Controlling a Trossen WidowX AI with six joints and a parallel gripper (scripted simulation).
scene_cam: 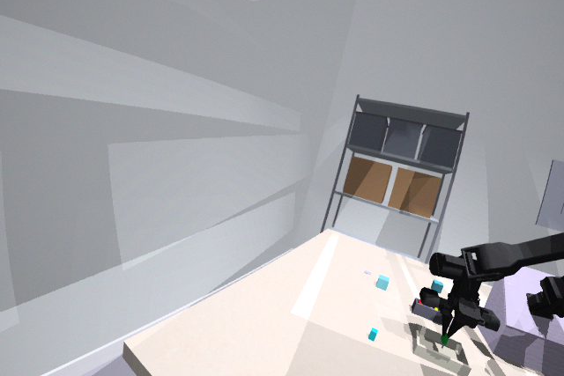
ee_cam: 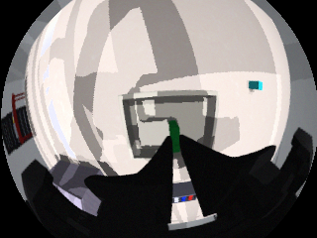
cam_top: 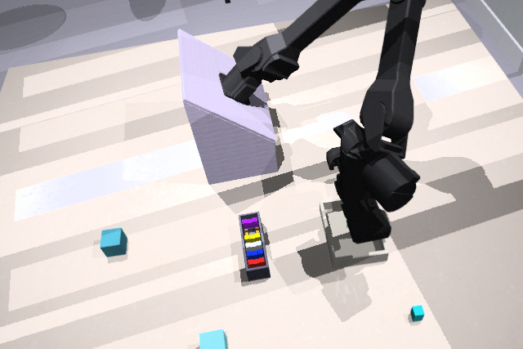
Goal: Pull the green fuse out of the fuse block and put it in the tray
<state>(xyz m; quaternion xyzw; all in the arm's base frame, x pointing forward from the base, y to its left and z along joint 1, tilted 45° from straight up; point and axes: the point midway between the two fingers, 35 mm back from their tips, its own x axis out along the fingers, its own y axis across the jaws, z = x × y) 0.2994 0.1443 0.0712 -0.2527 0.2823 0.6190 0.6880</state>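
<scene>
My gripper tip is 10 mm above the green fuse. The rest, counted from my gripper tip: tray (50 mm below).
</scene>
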